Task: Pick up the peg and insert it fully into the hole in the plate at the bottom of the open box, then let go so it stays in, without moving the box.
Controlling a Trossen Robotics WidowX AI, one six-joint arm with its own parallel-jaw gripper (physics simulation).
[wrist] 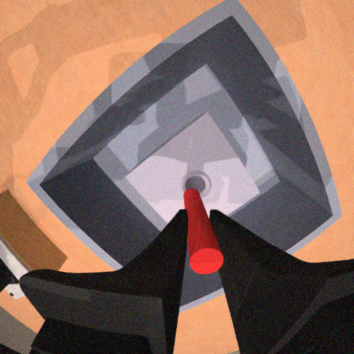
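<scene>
A red peg [200,225] is held between the two black fingers of my gripper [197,215], which is shut on it. The peg's near end faces the camera, and its far end points toward the box's floor. The open grey box [80,205] lies beyond the fingers. A pale plate [165,175] is at its bottom, with a round hole [196,182] in it. The peg's far tip shows at the lower edge of the hole and overlaps it slightly in the view; whether the tip is above the plate or in the hole's mouth I cannot tell.
A brown block [30,235] lies left of the box on the orange wood-like table [75,85]. A white and black object [15,265] shows beside it at the left edge. The box's tall walls surround the plate. Shadows fall across the table and box.
</scene>
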